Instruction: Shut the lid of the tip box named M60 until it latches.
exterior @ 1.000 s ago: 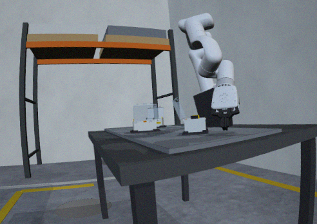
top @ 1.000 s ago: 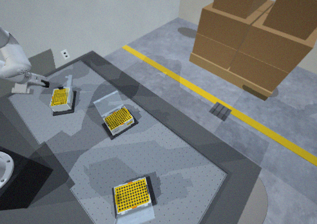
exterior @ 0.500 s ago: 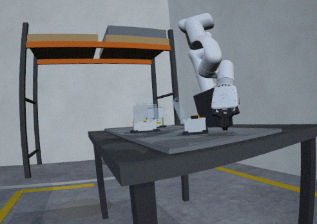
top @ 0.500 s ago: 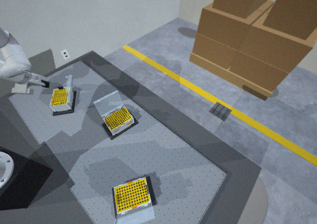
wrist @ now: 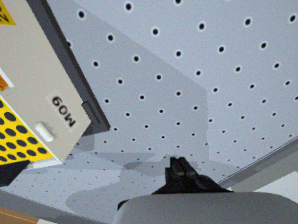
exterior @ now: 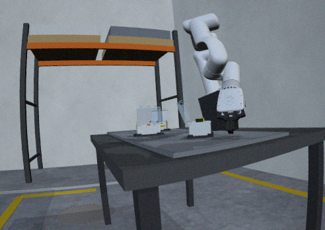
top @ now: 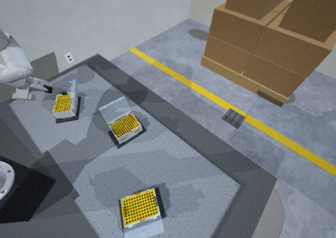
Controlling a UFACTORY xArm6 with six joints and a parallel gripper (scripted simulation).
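Right now my hand is 430 mm to the left of the lid, 200 mm short of it and 70 mm below it.
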